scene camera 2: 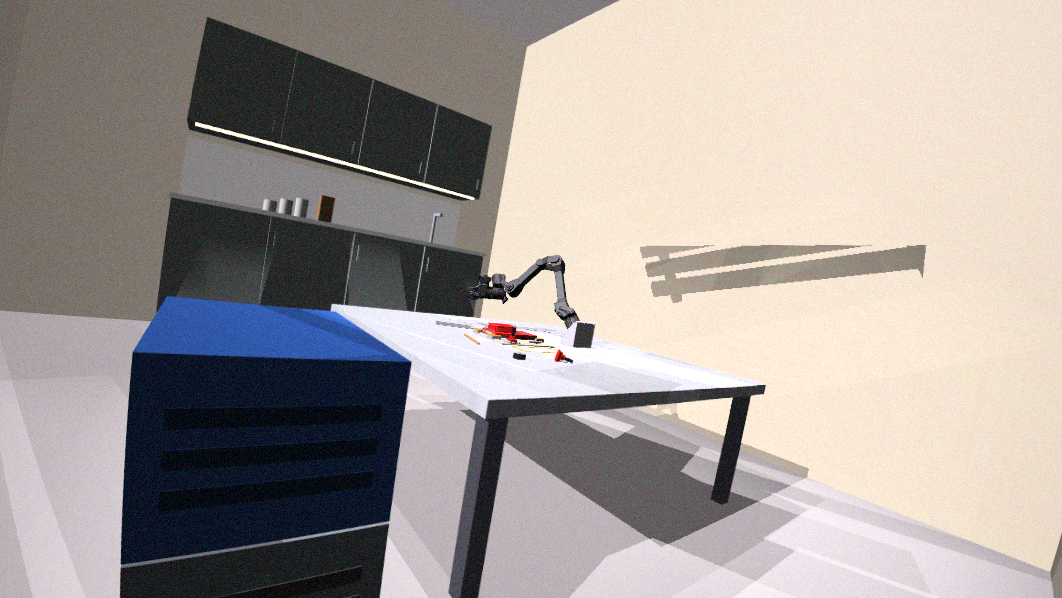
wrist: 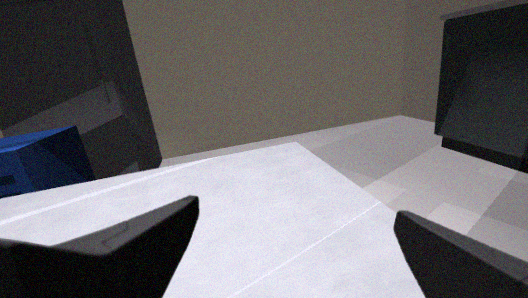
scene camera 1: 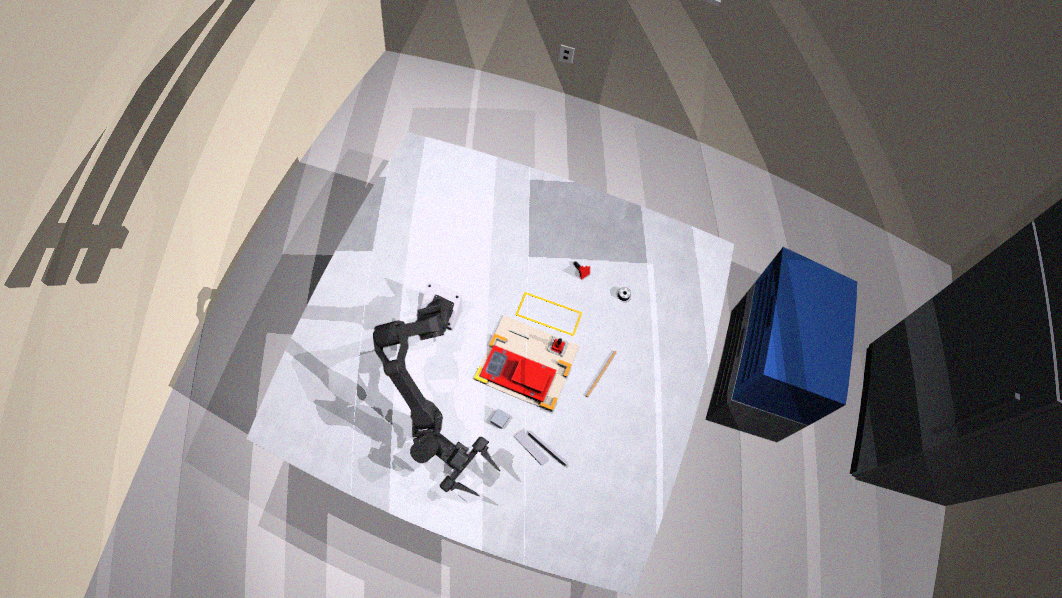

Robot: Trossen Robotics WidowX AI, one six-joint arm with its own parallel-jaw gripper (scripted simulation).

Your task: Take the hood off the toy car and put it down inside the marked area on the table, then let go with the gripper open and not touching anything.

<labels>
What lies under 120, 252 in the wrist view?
The gripper.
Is the gripper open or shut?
Open.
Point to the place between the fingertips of the gripper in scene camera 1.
489, 483
</labels>
